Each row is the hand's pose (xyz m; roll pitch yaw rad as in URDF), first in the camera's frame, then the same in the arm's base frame.
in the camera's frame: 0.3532 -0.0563 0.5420 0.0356 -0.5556 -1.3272
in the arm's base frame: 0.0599 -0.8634 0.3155 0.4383 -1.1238 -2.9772
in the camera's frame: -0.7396 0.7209 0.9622 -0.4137 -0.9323 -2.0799
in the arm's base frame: 0.5725 0.3910 -0.0569 0.6938 -0.9724 1.9338
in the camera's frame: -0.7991 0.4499 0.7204 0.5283 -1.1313 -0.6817
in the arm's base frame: 0.2215 0.3139 -0.1361 -1.6819 -1.3197 0.1465
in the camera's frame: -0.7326 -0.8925 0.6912 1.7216 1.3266 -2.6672
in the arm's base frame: -0.9226 0.0797 0.5300 3.0231 0.9247 -2.7800
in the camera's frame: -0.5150 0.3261 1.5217 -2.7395 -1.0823 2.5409
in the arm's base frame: 0.5341 0.3673 0.6624 -2.4606 -0.4897 0.9980
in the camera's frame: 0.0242 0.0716 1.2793 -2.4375 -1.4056 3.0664
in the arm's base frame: 0.3772 -0.2502 0.7532 -1.6406 -0.8440 0.9775
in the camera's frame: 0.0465 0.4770 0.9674 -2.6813 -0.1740 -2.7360
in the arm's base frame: 0.6021 -0.3483 0.3038 -2.0655 -0.0646 2.1354
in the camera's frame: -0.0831 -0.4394 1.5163 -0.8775 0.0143 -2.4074
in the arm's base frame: 0.0050 -0.1184 1.1690 -0.2667 -0.1013 2.5123
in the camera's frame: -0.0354 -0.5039 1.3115 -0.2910 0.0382 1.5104
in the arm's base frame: -0.1212 -0.2527 1.0488 -0.6827 0.5362 0.0586
